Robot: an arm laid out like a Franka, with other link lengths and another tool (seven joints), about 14 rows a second.
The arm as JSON. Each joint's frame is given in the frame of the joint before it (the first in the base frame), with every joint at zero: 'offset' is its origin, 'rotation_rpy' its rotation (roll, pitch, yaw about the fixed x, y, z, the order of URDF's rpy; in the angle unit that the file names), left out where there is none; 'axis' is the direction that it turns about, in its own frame. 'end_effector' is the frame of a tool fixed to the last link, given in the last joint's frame.
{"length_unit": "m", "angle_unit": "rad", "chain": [
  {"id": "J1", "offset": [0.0, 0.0, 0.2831], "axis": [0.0, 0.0, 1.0]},
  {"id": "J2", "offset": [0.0, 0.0, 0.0], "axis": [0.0, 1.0, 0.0]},
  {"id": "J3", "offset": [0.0, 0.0, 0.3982], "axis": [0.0, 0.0, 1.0]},
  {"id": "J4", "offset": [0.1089, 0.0, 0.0], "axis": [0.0, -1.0, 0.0]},
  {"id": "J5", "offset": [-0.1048, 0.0, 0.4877], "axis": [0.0, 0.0, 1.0]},
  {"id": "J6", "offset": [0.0, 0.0, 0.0], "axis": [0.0, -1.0, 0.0]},
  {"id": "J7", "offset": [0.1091, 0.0, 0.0], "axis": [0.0, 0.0, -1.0]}
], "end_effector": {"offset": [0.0, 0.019, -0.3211], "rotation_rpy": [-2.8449, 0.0, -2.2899]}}
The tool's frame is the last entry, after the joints.
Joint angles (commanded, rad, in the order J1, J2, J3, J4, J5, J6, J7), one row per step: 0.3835 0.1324 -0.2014 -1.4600 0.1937 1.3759 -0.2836; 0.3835 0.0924 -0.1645 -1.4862 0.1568 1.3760 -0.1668; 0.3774 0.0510 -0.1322 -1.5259 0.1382 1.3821 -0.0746; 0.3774 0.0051 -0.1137 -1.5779 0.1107 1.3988 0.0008; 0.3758 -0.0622 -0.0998 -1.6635 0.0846 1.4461 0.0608; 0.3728 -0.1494 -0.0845 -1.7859 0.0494 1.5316 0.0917; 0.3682 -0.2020 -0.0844 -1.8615 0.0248 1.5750 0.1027; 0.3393 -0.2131 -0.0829 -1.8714 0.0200 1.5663 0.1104; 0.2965 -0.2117 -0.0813 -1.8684 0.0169 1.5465 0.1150; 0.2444 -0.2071 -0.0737 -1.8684 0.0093 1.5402 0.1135; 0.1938 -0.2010 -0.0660 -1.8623 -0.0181 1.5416 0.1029; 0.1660 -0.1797 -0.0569 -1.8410 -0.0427 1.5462 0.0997; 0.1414 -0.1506 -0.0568 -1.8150 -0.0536 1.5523 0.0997; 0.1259 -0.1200 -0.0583 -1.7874 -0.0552 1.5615 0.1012; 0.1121 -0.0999 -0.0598 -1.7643 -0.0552 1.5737 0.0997
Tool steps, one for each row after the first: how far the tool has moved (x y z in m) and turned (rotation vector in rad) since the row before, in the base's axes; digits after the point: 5 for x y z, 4 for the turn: -0.01472 0.00849 0.01035 -0.0496 -0.0049 -0.0764; -0.01557 0.00651 0.00536 -0.0288 -0.0013 -0.0646; -0.01363 -0.00159 0.00122 -0.0341 -0.0100 -0.0570; -0.01390 -0.00593 -0.00229 -0.0225 -0.0295 -0.0505; -0.01387 -0.00899 -0.00966 -0.0185 -0.0548 -0.0220; -0.00942 -0.01416 -0.00863 -0.0149 -0.0249 -0.0147; -0.00127 -0.01906 0.00010 -0.0068 0.0062 -0.0342; 0.00158 -0.02583 -0.00075 -0.0082 0.0169 -0.0449; 0.00498 -0.02819 -0.00336 -0.0112 0.0087 -0.0423; 0.00848 -0.03326 -0.00060 -0.0274 -0.0058 -0.0301; 0.01253 -0.01762 -0.00059 -0.0264 -0.0079 -0.0136; 0.01490 -0.01702 -0.00258 -0.0121 -0.0043 -0.0235; 0.01557 -0.00984 -0.00267 -0.0028 -0.0065 -0.0181; 0.01358 -0.00885 0.00140 0.0001 -0.0152 -0.0134
